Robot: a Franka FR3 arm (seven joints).
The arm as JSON. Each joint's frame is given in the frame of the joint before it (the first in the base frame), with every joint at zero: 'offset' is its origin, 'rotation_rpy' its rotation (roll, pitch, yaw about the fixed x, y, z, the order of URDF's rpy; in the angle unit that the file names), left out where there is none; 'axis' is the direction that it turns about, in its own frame. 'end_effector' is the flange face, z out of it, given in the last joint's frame.
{
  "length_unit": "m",
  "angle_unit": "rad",
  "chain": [
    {
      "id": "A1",
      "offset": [
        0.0,
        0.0,
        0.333
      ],
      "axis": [
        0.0,
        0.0,
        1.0
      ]
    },
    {
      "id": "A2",
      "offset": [
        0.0,
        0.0,
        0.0
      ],
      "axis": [
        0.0,
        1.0,
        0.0
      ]
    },
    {
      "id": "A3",
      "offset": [
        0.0,
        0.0,
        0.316
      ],
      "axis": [
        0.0,
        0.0,
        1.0
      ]
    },
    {
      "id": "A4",
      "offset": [
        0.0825,
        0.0,
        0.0
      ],
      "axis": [
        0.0,
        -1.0,
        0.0
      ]
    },
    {
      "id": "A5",
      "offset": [
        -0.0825,
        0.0,
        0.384
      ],
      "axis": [
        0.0,
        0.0,
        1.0
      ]
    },
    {
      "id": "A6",
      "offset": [
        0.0,
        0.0,
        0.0
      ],
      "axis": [
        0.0,
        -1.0,
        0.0
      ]
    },
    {
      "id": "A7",
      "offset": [
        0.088,
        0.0,
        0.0
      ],
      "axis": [
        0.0,
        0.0,
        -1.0
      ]
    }
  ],
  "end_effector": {
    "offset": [
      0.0,
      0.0,
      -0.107
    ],
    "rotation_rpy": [
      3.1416,
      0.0,
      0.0
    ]
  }
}
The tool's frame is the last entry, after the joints.
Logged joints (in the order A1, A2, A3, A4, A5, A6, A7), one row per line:
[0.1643 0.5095 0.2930 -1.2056 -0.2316 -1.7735 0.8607]
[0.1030 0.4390 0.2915 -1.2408 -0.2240 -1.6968 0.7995]
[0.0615 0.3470 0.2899 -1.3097 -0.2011 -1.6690 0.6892]
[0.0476 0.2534 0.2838 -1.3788 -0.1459 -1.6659 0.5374]
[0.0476 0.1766 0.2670 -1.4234 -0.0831 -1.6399 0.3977]
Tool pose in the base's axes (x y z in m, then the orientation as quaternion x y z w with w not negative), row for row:
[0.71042 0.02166 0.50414 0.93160 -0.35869 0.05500 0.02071]
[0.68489 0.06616 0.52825 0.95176 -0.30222 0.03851 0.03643]
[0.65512 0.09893 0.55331 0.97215 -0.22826 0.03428 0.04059]
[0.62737 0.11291 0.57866 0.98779 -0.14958 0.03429 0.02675]
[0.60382 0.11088 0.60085 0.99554 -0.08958 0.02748 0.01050]
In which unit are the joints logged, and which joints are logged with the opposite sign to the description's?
The joints are logged in radians. Opposite sign: A1, A6.
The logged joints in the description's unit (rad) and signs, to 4 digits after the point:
[-0.1643 0.5095 0.2930 -1.2056 -0.2316 1.7735 0.8607]
[-0.1030 0.4390 0.2915 -1.2408 -0.2240 1.6968 0.7995]
[-0.0615 0.3470 0.2899 -1.3097 -0.2011 1.6690 0.6892]
[-0.0476 0.2534 0.2838 -1.3788 -0.1459 1.6659 0.5374]
[-0.0476 0.1766 0.2670 -1.4234 -0.0831 1.6399 0.3977]

